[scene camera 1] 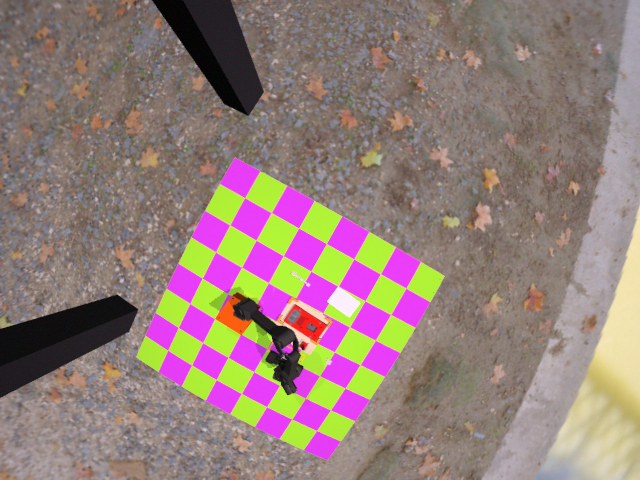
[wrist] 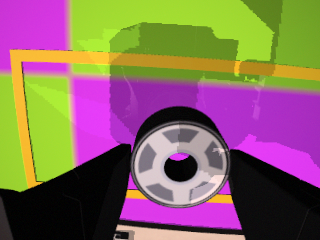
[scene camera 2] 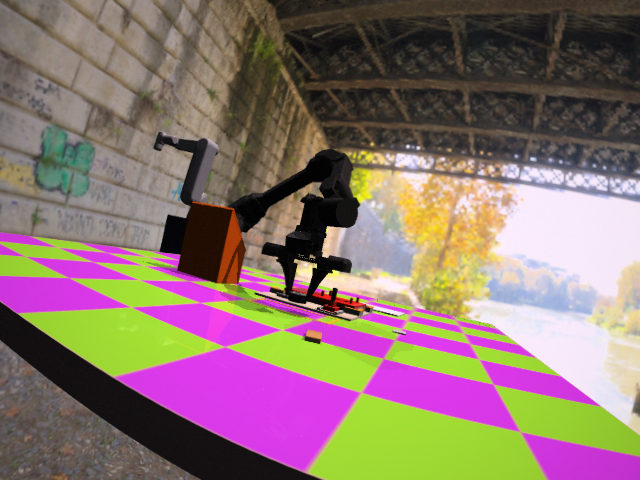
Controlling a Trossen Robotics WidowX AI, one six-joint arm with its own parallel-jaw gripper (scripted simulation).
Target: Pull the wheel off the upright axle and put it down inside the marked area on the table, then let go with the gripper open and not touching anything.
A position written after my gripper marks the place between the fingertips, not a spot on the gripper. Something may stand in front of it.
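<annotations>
There is a wheel [wrist: 178,184] here, and it is my gripper [scene camera 2: 297,297] that carries it.
</annotations>
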